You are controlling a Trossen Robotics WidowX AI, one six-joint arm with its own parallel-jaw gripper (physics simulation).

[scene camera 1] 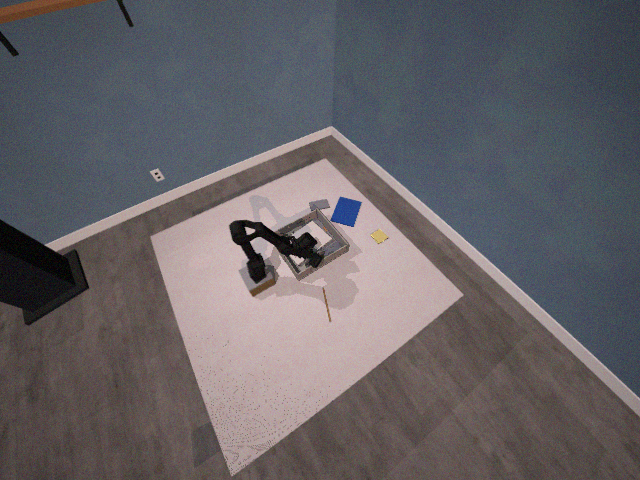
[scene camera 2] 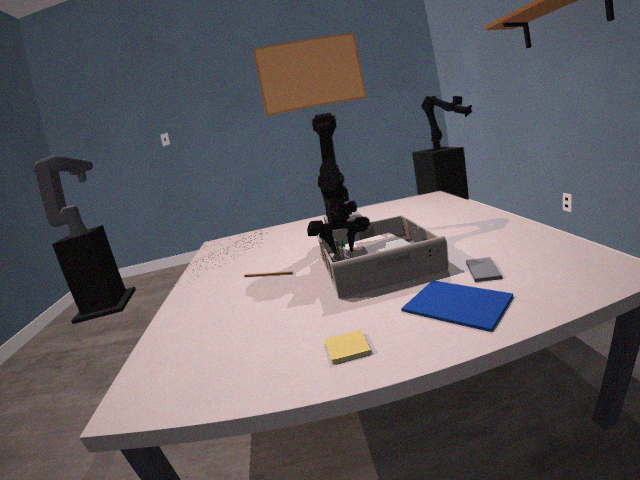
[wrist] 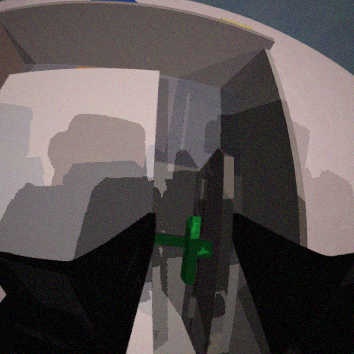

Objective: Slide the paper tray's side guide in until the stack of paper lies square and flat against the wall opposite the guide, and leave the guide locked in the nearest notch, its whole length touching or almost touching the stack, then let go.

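Frame: origin at the arm's base, x ahead, y left, z up, level; millimetres.
Seen in the pictures: gripper, fingertip midpoint: [scene camera 1: 315, 255] [scene camera 2: 343, 252] [wrist: 192, 219]; arm's base, link origin: [scene camera 1: 258, 275].
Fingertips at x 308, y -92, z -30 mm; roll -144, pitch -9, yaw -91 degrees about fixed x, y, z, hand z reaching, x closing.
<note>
Pixels of each thing's top centre, then the offset from my fingertips to it. "spot": a spot on its surface instead. Level surfaces: height alone.
- grey tray, top centre: [wrist: 11, 138] [scene camera 2: 373, 233] [scene camera 1: 308, 237] dx +28, dy +91, dz +42 mm
- white paper stack, top centre: [wrist: 36, 185] [scene camera 2: 381, 248] [scene camera 1: 305, 241] dx +20, dy +112, dz -13 mm
- side guide, surface spot: [wrist: 214, 192] spot: dx +14, dy -10, dz +14 mm
- table, surface height: dz -53 mm
- blue book, top centre: [scene camera 2: 458, 301] [scene camera 1: 346, 210] dx +374, dy +133, dz -45 mm
- yellow note pad, top centre: [scene camera 2: 346, 343] [scene camera 1: 379, 235] dx +382, dy -135, dz -42 mm
- grey flat block, top centre: [scene camera 2: 483, 267] [scene camera 1: 319, 204] dx +278, dy +288, dz -43 mm
- thin brown stick, top centre: [scene camera 2: 267, 273] [scene camera 1: 326, 304] dx -129, dy -229, dz -46 mm
The grey tray [scene camera 1: 336, 230] [scene camera 2: 392, 266] [wrist: 140, 40] holds a white paper stack [scene camera 1: 316, 229] [scene camera 2: 387, 240] [wrist: 95, 95]. In the wrist view the side guide [wrist: 214, 192] is a dark upright plate with a green latch [wrist: 191, 250]. It stands between the stack and the tray's right wall, slightly slanted, with a visible gap between the stack's edge and the guide. My gripper [scene camera 2: 343, 250] [wrist: 192, 219] is open and low inside the tray, its fingers either side of the latch and guide, holding nothing. The stack's near part is shadowed or hidden by the left finger. The notches cannot be made out.
On the table [scene camera 1: 258, 351] [scene camera 2: 232, 361] lie a blue book [scene camera 1: 346, 211] [scene camera 2: 459, 304], a yellow note pad [scene camera 1: 379, 236] [scene camera 2: 348, 346], a grey flat block [scene camera 1: 319, 204] [scene camera 2: 483, 269] and a thin brown stick [scene camera 1: 326, 304] [scene camera 2: 268, 274]. The tray's walls rise around the fingers.
</note>
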